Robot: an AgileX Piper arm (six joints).
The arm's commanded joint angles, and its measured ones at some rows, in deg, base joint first. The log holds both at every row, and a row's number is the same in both.
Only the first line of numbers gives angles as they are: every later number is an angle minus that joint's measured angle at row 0.
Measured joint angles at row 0:
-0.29, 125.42, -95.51, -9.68, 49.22, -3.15
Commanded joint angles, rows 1 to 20:
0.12, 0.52, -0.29, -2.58, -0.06, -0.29
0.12, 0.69, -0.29, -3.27, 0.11, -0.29
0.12, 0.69, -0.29, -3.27, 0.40, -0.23
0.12, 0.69, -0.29, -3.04, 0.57, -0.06
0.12, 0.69, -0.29, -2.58, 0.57, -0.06
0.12, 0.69, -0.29, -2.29, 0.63, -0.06
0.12, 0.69, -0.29, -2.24, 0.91, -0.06
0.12, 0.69, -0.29, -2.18, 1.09, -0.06
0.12, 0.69, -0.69, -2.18, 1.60, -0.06
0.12, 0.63, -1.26, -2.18, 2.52, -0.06
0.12, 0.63, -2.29, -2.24, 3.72, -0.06
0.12, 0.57, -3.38, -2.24, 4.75, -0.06
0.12, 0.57, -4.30, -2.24, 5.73, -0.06
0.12, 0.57, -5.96, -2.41, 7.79, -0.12
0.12, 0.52, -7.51, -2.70, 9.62, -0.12
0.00, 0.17, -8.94, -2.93, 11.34, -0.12
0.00, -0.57, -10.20, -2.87, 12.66, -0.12
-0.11, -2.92, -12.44, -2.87, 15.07, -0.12
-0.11, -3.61, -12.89, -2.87, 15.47, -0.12
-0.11, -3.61, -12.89, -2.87, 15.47, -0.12
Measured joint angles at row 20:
0.00, -1.72, -11.92, -2.70, 13.92, 0.00
